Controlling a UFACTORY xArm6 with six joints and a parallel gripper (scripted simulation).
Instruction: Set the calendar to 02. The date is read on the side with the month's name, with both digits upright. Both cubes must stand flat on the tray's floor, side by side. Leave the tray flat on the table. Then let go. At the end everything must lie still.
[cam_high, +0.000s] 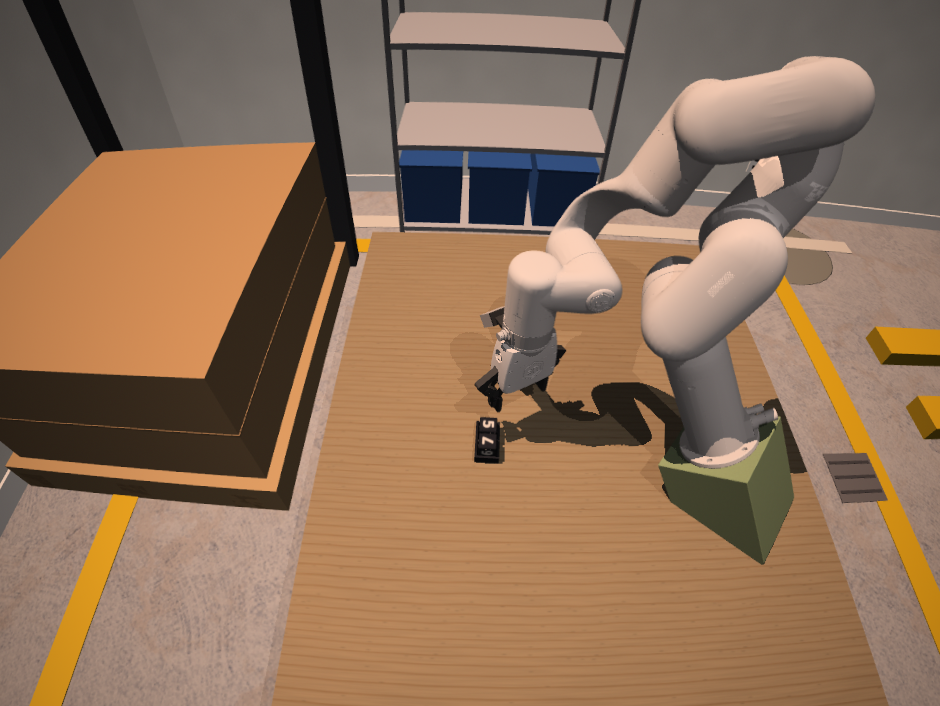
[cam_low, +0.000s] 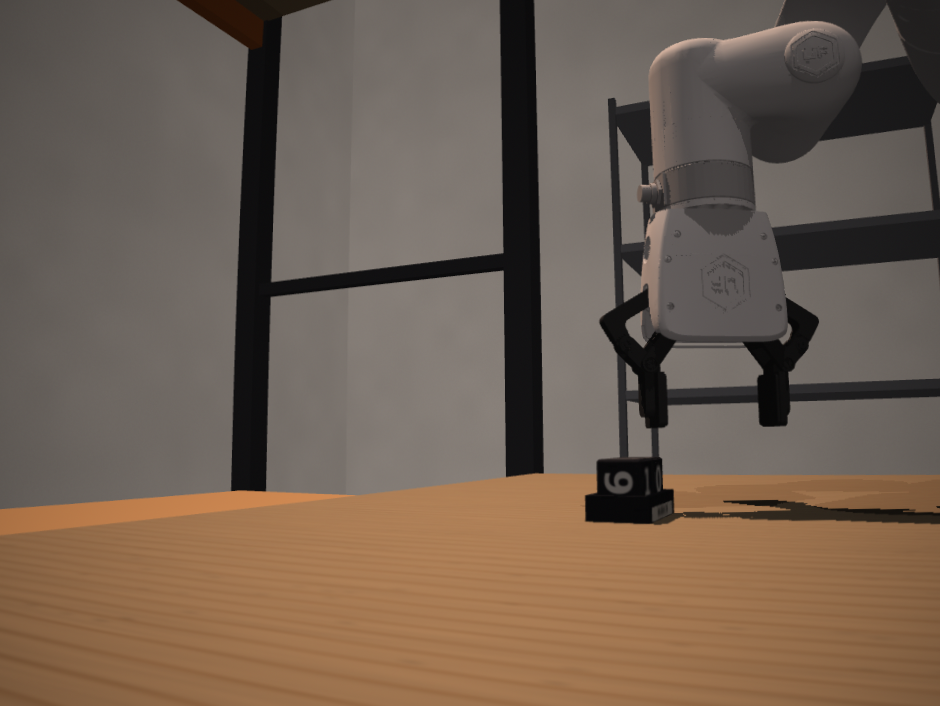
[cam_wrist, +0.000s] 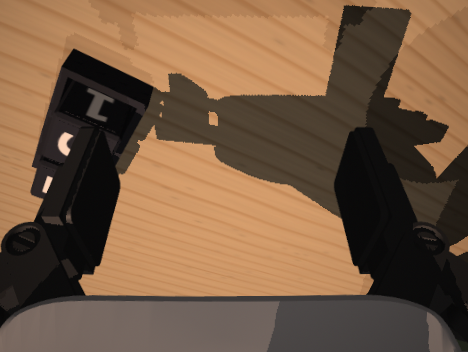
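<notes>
Right now the cube is 7 cm to the left of my hand, 6 cm ahead of it and 5 cm below it. From my hand the other things lie so: black calendar tray: 6 cm to the left, 6 cm below, 5 cm ahead.
</notes>
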